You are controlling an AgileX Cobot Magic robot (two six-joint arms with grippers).
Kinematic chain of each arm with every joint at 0, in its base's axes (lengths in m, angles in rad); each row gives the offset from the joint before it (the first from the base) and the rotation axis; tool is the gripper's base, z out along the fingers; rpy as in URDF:
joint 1: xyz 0 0 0.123 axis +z
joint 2: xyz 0 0 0 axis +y
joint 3: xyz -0.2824 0 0.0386 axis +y
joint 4: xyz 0.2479 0 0.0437 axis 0.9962 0 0.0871
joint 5: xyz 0 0 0 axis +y
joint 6: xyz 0.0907 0 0.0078 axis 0.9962 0 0.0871
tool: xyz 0 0 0 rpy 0 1.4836 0
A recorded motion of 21 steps. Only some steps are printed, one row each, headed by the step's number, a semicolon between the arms.
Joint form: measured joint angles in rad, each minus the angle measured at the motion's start. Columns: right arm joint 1, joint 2, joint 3, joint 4, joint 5, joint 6; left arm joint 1, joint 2, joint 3, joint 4, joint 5, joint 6.
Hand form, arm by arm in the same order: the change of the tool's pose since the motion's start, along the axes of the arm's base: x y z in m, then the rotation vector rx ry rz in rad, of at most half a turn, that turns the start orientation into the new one. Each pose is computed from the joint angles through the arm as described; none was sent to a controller.
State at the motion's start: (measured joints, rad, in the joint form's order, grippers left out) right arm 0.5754 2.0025 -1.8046 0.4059 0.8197 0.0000; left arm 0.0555 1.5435 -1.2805 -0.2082 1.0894 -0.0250
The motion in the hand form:
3: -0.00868 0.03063 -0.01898 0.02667 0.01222 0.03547; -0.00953 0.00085 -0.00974 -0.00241 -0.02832 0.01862
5: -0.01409 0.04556 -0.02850 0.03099 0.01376 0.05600; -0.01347 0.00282 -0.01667 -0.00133 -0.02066 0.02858
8: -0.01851 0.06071 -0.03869 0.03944 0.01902 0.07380; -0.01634 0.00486 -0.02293 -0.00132 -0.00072 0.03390
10: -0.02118 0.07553 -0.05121 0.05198 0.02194 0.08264; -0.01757 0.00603 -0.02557 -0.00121 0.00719 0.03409
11: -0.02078 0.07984 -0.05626 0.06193 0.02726 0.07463; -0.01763 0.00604 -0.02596 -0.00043 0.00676 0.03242
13: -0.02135 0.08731 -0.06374 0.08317 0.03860 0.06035; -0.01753 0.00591 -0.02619 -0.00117 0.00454 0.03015
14: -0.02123 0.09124 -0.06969 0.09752 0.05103 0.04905; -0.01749 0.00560 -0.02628 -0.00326 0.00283 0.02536
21: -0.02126 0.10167 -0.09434 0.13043 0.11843 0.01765; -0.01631 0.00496 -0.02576 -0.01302 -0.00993 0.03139
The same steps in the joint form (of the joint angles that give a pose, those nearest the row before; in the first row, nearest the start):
3: 0.0639 0.0488 0.0000 0.0325 -0.0592 0.0000; 0.0044 -0.0383 0.0846 -0.0084 -0.0756 0.0032
5: 0.0966 0.0736 -0.0025 0.0388 -0.0856 0.0000; 0.0111 -0.0464 0.1202 -0.0084 -0.0957 0.0043
8: 0.1269 0.1050 -0.0139 0.0508 -0.1094 0.0000; 0.0186 -0.0468 0.1435 -0.0084 -0.0982 0.0072
10: 0.1539 0.1431 -0.0270 0.0660 -0.1438 0.0000; 0.0232 -0.0468 0.1533 -0.0095 -0.0992 0.0124
11: 0.1601 0.1581 -0.0314 0.0748 -0.1601 0.0067; 0.0232 -0.0468 0.1548 -0.0095 -0.1009 0.0146
13: 0.1719 0.1800 -0.0365 0.0947 -0.1882 0.0184; 0.0232 -0.0468 0.1561 -0.0118 -0.1037 0.0183
14: 0.1769 0.1951 -0.0375 0.1138 -0.2053 0.0227; 0.0232 -0.0468 0.1568 -0.0162 -0.1047 0.0250
21: 0.1877 0.2505 -0.0378 0.1904 -0.2361 0.0251; 0.0232 -0.0468 0.1568 -0.0281 -0.1172 0.0250

